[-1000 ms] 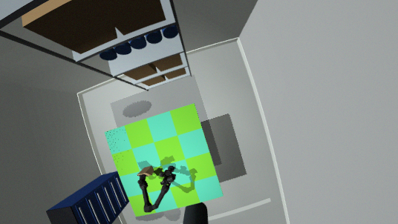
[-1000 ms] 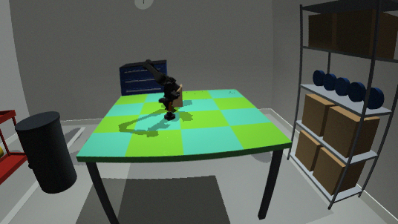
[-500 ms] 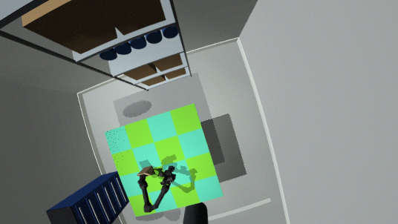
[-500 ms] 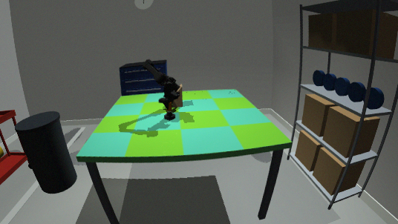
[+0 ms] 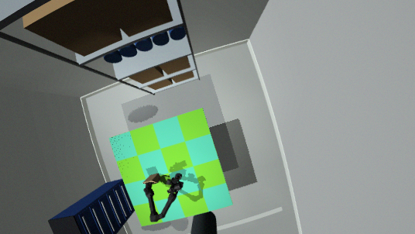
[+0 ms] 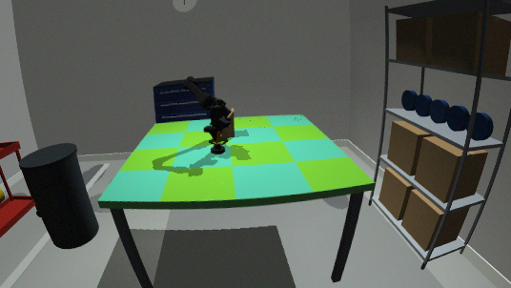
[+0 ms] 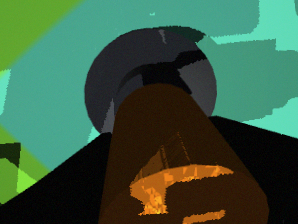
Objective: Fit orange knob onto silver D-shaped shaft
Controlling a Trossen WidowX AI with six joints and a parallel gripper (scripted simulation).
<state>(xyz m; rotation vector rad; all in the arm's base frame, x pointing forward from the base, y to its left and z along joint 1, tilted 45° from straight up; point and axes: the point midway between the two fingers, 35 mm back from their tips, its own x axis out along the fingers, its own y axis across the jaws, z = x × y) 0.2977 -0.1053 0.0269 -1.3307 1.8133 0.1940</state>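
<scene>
Right now my gripper tip is 30 mm below the orange knob. Round my gripper tip: dark round pedestal 40 mm below.
</scene>
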